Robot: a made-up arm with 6 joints. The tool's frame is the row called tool. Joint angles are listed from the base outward. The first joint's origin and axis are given. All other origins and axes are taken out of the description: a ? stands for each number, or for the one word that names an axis. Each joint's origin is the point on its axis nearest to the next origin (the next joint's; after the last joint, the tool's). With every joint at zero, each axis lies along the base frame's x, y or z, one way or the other. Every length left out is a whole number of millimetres.
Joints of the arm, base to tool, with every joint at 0 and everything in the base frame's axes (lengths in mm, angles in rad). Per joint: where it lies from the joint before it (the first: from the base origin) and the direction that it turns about. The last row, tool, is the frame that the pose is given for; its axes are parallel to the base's.
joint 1: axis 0 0 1 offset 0 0 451
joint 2: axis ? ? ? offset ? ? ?
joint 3: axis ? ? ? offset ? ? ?
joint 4: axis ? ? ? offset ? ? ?
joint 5: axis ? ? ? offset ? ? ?
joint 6: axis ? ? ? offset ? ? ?
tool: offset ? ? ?
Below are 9 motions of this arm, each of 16 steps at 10 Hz.
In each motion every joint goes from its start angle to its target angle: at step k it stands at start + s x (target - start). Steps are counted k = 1, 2, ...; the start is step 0. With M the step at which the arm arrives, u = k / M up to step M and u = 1 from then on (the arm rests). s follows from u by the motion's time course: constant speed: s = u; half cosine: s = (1 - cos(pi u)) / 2; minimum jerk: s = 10 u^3 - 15 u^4 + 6 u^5.
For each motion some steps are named. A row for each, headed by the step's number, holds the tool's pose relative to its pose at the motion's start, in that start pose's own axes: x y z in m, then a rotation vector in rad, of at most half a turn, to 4 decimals.
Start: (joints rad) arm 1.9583 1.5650 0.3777 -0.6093 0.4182 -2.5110
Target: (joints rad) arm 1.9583 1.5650 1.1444 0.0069 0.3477 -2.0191
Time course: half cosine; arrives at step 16
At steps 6, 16:
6: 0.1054 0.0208 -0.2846 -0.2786 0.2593 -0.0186
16: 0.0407 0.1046 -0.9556 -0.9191 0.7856 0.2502

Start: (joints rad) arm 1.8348 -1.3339 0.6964 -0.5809 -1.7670 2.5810
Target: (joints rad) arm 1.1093 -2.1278 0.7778 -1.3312 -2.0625 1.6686
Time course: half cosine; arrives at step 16
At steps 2, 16:
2: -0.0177 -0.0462 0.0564 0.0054 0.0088 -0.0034
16: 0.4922 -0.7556 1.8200 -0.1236 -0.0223 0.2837

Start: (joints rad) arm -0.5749 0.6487 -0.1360 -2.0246 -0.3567 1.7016
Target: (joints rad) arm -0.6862 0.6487 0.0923 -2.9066 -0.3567 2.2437
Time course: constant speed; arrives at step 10
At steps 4, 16:
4: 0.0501 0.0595 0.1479 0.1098 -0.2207 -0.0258
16: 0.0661 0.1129 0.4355 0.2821 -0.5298 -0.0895

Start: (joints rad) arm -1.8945 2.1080 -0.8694 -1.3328 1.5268 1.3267
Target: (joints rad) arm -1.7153 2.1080 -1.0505 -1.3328 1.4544 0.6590
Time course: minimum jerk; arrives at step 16
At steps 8, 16:
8: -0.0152 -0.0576 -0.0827 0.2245 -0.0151 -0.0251
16: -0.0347 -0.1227 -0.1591 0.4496 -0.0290 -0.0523

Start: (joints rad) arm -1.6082 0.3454 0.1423 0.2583 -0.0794 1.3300
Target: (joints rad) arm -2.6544 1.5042 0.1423 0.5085 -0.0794 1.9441
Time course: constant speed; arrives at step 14
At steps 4, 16:
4: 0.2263 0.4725 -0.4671 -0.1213 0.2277 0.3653
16: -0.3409 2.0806 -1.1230 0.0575 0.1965 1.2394

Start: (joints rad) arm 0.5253 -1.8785 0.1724 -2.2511 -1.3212 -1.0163
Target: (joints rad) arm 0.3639 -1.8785 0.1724 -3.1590 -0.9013 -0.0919
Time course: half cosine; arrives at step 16
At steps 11, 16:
11: 0.2959 -0.1275 0.0191 -0.4115 0.0946 0.5940
16: 0.3689 -0.1564 0.0127 -0.4772 0.0346 0.7549

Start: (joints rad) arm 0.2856 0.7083 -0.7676 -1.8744 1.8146 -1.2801
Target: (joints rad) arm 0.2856 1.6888 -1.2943 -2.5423 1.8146 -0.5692
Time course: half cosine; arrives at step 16
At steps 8, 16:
8: 0.0129 -0.1376 0.3322 -1.0826 -0.2928 0.2471
16: 0.0350 -0.0338 0.5413 -1.9722 -0.8058 0.6593

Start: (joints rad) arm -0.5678 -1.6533 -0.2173 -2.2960 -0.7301 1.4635
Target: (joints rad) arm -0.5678 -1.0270 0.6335 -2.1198 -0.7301 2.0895
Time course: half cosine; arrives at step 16
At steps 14, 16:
14: 0.5733 -0.4034 0.1819 -0.8427 -0.0423 0.1270
16: 0.5906 -0.4224 0.1834 -0.8763 -0.0459 0.1311

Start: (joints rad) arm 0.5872 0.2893 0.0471 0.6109 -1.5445 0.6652
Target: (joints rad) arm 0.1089 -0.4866 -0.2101 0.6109 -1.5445 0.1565
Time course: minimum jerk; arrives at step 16
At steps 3, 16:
3: -0.0051 0.0005 -0.0679 0.0581 -0.0088 -0.0011
16: -0.0763 0.5420 -1.0967 1.1952 -0.1220 -0.0831

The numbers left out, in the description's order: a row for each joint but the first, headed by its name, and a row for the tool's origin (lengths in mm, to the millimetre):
joint 2: axis 0 1 0, xyz 0 0 0
joint 3: axis 0 -1 0, xyz 0 0 1149
joint 4: axis -1 0 0, xyz 1072 0 0
joint 5: axis 0 -1 0, xyz 0 -292 0
joint 6: axis -1 0 0, xyz 0 0 0
tool: xyz 0 0 0

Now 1 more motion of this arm.
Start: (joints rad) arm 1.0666 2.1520 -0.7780 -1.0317 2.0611 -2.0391
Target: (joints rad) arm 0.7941 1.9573 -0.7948 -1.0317 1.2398 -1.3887
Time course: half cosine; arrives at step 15
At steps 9, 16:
9: 0.0189 0.0345 -0.0365 -0.2358 -0.2441 -0.5817
16: 0.0338 0.0538 -0.0472 -0.3118 -0.2414 -0.9236

